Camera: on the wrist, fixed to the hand. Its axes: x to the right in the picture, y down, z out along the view.
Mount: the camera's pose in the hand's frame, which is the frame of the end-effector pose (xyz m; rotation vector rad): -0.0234 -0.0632 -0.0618 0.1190 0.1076 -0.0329
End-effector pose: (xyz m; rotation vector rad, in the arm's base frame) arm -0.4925 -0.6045 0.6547 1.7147 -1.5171 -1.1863
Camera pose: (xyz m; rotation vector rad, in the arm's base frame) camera -0.4074 -0.5777 0.6347 1.8568 -1.5265 -1.0204
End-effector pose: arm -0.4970 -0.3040 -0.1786 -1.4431 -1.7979 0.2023
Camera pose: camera -0.5027 -0.3670 -0.1126 -1.3155 -1.6927 0.2073
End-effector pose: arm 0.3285 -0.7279 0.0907 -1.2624 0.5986 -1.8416
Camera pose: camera 0.2536 -0.6766 0.1014 -1.1066 0.5203 -1.9523
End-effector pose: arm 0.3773 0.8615 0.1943 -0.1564 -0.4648 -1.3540
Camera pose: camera 0.3275 0.8457 0.1193 0.0221 -0.4575 -1.3557
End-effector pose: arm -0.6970 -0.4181 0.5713 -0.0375 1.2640 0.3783
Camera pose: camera -0.7409 -0.4978 0.5627 0.0229 1.3886 0.2750
